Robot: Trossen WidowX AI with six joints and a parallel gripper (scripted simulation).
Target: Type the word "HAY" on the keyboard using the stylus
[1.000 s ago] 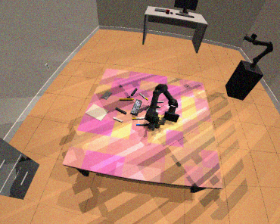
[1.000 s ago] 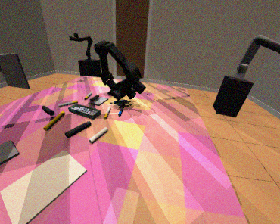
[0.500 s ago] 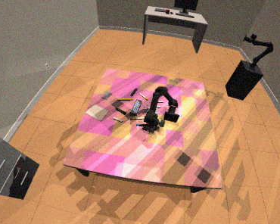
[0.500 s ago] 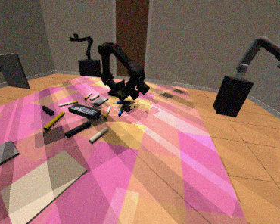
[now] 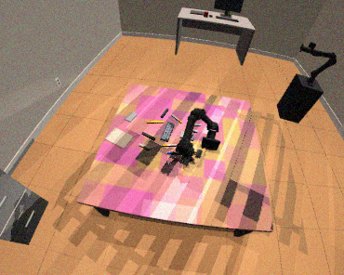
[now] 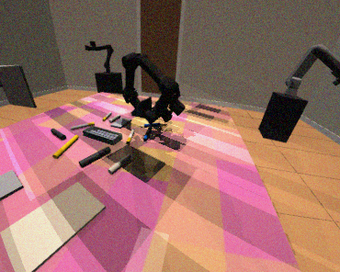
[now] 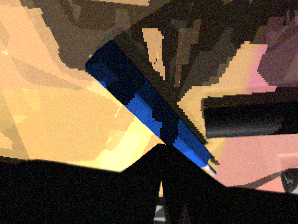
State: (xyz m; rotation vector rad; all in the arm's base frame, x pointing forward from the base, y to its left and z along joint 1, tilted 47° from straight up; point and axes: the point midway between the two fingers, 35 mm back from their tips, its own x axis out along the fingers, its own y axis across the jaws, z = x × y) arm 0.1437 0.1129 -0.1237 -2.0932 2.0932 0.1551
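The blue stylus is 20 mm ahead of my gripper tip, 10 mm to the right of it and 10 mm below it. The rest, counted from my gripper tip: yellow marker (340 mm ahead, 220 mm to the right, 10 mm below); blue-tipped pen (110 mm ahead, 40 mm to the left, 10 mm below); white sheet (570 mm ahead, 30 mm to the left, 10 mm below).
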